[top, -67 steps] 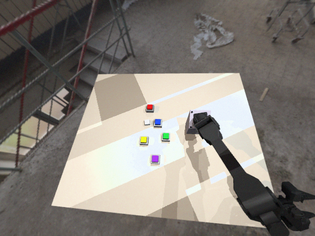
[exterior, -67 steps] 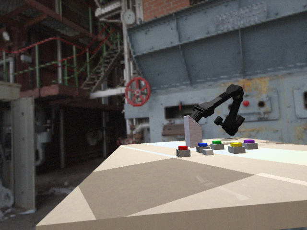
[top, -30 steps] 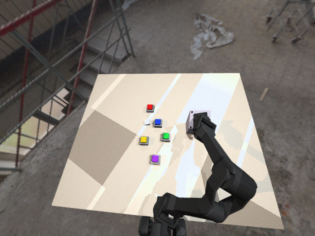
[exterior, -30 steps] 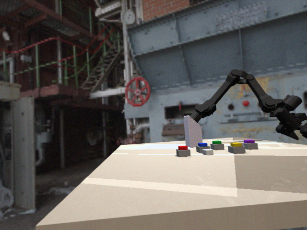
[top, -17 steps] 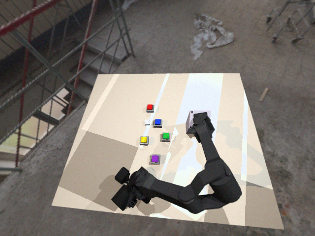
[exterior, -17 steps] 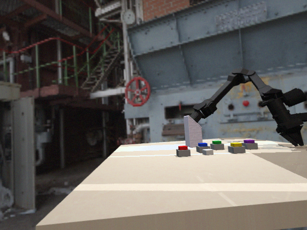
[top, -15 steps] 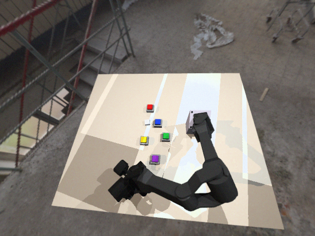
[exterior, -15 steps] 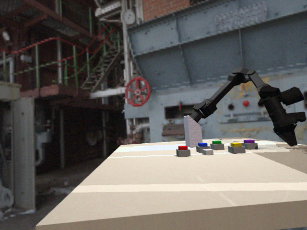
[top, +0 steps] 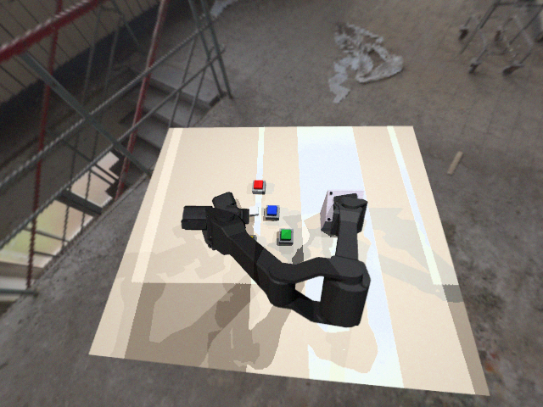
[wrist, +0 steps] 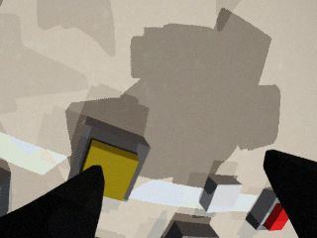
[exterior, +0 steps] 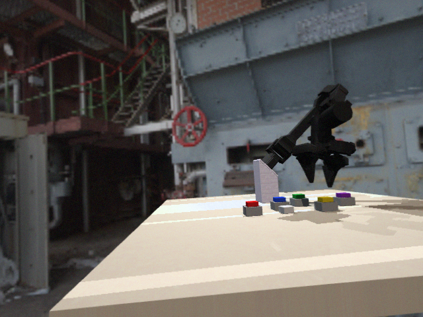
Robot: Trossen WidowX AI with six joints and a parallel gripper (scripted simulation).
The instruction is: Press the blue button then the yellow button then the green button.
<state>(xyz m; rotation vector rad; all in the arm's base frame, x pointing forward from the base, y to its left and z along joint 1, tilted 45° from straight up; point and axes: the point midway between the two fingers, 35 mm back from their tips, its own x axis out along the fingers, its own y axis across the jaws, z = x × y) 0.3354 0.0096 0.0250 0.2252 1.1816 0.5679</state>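
Right now the blue button is 12 cm behind my gripper tip, 7 cm to the right of it and 5 cm below it. From my gripper tip the other things lie so: green button: 16 cm behind, 2 cm to the left, 5 cm below; then yellow button: 3 cm behind, 3 cm to the left, 5 cm below; then white block: 5 cm behind, 9 cm to the right, 7 cm below.
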